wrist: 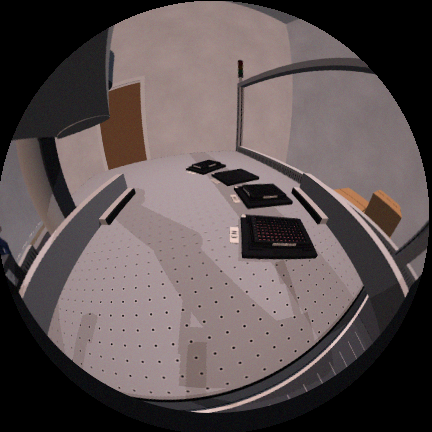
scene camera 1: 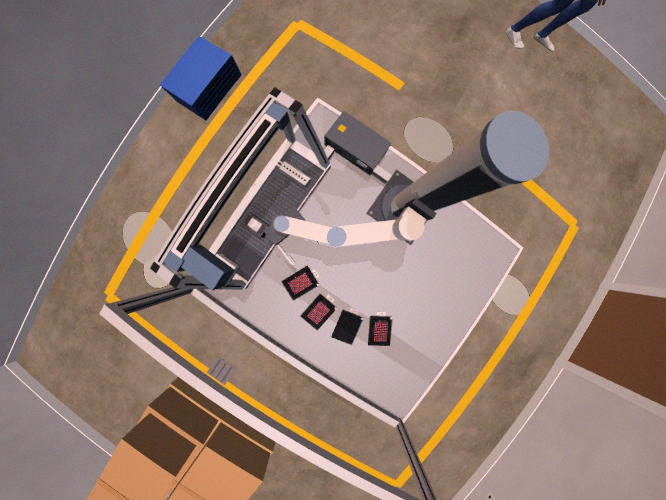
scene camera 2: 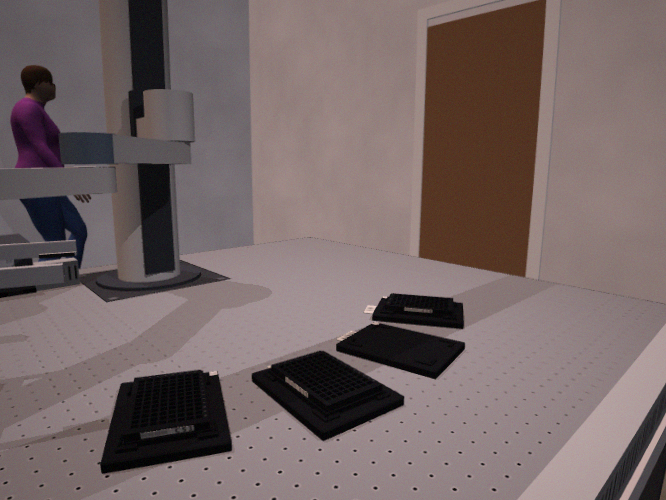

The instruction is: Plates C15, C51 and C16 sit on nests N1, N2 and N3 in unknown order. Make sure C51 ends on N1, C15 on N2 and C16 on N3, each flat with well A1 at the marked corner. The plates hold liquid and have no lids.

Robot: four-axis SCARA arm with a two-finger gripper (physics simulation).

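Pixels of known places: gripper, between the fingertips: [wrist: 213, 177] [scene camera 1: 307, 253] [scene camera 2: 70, 258]; arm's base, origin of its link: [scene camera 2: 150, 282].
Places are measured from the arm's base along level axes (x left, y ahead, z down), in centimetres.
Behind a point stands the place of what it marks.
Note:
A plate [scene camera 1: 300, 283] @(x -22.5, y 65.4, z -3.9 cm) [scene camera 2: 169, 398] @(x -22.6, y 65.8, z -3.8 cm) [wrist: 280, 231] @(x -23.6, y 65.1, z -3.9 cm) sits flat on nest N3 [scene camera 2: 129, 461] @(x -29.3, y 71.7, z -2.2 cm) [wrist: 280, 254] @(x -27.7, y 62.6, z -2.4 cm); its label looks like C51 in scene camera 2 but is faint. A second plate [scene camera 1: 320, 312] @(x -5.1, y 72.2, z -3.8 cm) [scene camera 2: 328, 376] @(x -5.2, y 73.2, z -3.5 cm) [wrist: 261, 191] @(x -6.7, y 71.6, z -3.6 cm) sits on the neighbouring nest, N2. A bare black nest [scene camera 1: 346, 326] @(x 11.0, y 71.0, z -2.5 cm) [scene camera 2: 403, 347] @(x 10.9, y 72.5, z -2.5 cm) [wrist: 235, 176] @(x 9.4, y 70.3, z -2.5 cm) follows. A third plate [scene camera 1: 381, 331] @(x 28.2, y 62.5, z -3.4 cm) [scene camera 2: 419, 302] @(x 27.7, y 63.0, z -3.8 cm) [wrist: 206, 164] @(x 24.8, y 62.6, z -3.8 cm) sits on the far nest. Those two nests' names and the other plate labels are unreadable; well A1 cannot be told. My gripper [scene camera 1: 305, 252] @(x -27.7, y 49.5, z -18.0 cm) [wrist: 213, 177] @(x -27.7, y 49.5, z -18.0 cm) is open and empty, above the table beside N3, its fingers pointing towards the nests.
A gantry machine with a dark slotted deck [scene camera 1: 244, 258] stands beside my hand. A grey box [scene camera 1: 357, 141] @(x -39.7, y -10.7, z -12.8 cm) stands near my arm's column [scene camera 1: 457, 177] @(x -3.5, y 6.6, z -73.7 cm). A low rail [scene camera 1: 295, 357] @(x -2.1, y 100.4, z -4.4 cm) runs along the table edge beyond the nests. A person [scene camera 1: 554, 21] [scene camera 2: 37, 134] is beyond the table.

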